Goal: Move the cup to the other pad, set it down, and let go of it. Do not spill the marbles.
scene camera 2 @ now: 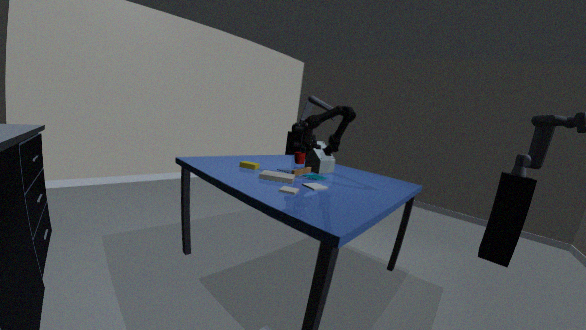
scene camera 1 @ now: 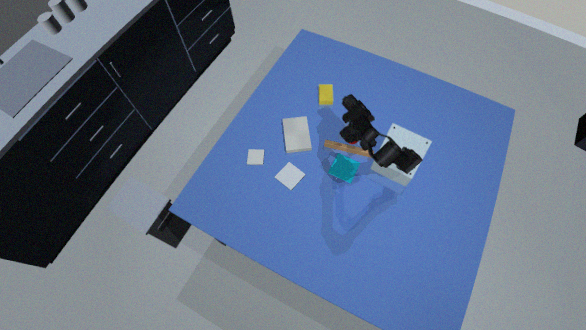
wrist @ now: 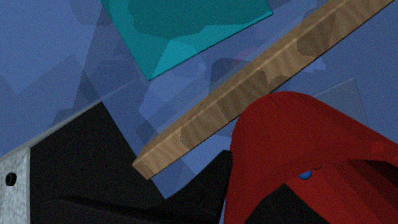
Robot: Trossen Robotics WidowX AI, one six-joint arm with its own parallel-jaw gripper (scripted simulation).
Scene:
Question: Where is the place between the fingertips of my gripper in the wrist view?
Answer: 237,160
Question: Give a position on a bluish pad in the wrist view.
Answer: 345,97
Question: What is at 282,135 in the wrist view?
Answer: A red cup.

